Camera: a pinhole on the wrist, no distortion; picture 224 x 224 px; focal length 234.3 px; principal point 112.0 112.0 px. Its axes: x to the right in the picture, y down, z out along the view. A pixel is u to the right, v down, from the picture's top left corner.
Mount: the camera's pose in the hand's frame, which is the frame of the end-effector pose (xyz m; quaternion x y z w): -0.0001 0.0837 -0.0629 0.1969 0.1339 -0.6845 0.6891
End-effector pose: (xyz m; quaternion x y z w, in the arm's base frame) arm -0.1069 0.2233 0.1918 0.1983 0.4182 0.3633 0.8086
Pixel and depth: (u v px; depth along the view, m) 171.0 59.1 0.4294
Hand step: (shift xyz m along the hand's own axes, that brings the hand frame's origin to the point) -0.1302 -0.2064 0.2602
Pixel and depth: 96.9 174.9 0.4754
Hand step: 0.0858 -0.1070 0.3837
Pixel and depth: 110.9 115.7 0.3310
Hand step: -0.0231 -0.0655 0.2317
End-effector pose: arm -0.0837 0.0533 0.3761 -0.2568 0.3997 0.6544 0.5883
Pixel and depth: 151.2 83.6 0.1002
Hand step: -0.0203 0.0234 0.0173
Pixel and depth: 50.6 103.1 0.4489
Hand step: -0.0584 -0.0154 0.3870
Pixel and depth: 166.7 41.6 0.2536
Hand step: -0.0959 -0.0832 0.1284
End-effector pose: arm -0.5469 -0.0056 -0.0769 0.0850 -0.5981 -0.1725 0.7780
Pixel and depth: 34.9 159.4 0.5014
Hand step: 0.0538 0.0012 0.4655
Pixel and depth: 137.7 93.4 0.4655
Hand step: -0.0751 -0.1729 0.3234
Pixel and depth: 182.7 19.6 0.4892
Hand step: -0.2298 -0.2674 0.2868
